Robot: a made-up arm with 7 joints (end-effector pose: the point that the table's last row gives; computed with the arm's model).
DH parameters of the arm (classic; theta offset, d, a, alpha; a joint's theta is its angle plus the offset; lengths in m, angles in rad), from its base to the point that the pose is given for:
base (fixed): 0 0 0 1.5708
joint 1: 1.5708 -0.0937 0 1.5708
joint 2: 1.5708 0 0 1.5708
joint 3: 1.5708 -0.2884 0 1.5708
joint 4: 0 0 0 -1.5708
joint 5: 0 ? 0 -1.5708
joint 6: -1.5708 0 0 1.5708
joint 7: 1.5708 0 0 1.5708
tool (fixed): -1.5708 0 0 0
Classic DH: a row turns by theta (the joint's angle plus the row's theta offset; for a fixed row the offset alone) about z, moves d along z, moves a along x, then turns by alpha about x.
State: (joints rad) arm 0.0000 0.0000 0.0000 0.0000 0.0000 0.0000 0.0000
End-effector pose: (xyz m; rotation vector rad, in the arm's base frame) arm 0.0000 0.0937 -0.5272 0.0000 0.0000 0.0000
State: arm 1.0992 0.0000 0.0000 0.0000 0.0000 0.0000 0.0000
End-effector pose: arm 0.4697 0.0937 -0.2395 0.0000 -1.0992 0.0000
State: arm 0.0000 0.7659 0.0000 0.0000 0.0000 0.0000 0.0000
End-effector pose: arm 0.0000 0.4592 -0.3800 0.7659 0.0000 0.0000
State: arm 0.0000 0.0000 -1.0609 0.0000 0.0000 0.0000 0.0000
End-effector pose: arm 0.0000 0.0937 -0.5272 0.0000 0.0000 -1.0609
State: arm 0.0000 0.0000 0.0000 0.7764 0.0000 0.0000 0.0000
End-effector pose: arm 0.1673 0.0937 -0.4588 0.0000 -0.7764 0.0000
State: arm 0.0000 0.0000 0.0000 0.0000 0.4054 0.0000 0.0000
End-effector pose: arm 0.0000 0.0937 -0.5272 0.0000 0.0000 0.4054
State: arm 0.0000 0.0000 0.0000 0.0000 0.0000 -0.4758 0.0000
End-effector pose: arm 0.0000 0.0937 -0.5272 0.0000 -0.4758 0.0000
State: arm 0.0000 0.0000 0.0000 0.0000 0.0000 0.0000 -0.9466
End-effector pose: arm 0.0000 0.0937 -0.5272 0.9466 0.0000 0.0000
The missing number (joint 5, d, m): -0.2388
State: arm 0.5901 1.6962 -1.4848 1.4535 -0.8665 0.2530 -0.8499
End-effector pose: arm 0.1254 0.4371 -0.1506 1.6262 -0.8695 -2.2022
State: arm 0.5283 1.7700 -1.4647 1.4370 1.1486 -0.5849 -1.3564
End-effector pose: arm 0.1060 0.4542 -0.1319 1.5244 -1.2942 0.3887
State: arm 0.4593 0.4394 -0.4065 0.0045 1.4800 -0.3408 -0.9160
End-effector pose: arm 0.2125 0.3176 -0.4274 1.0775 -0.3761 1.5088
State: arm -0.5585 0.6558 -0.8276 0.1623 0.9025 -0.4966 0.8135
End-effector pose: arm -0.2071 0.3908 -0.3808 -0.3319 0.0334 -0.2404
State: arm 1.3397 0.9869 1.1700 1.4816 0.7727 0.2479 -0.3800
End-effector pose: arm 0.0096 0.4728 0.0931 -0.0666 2.2745 -1.5206
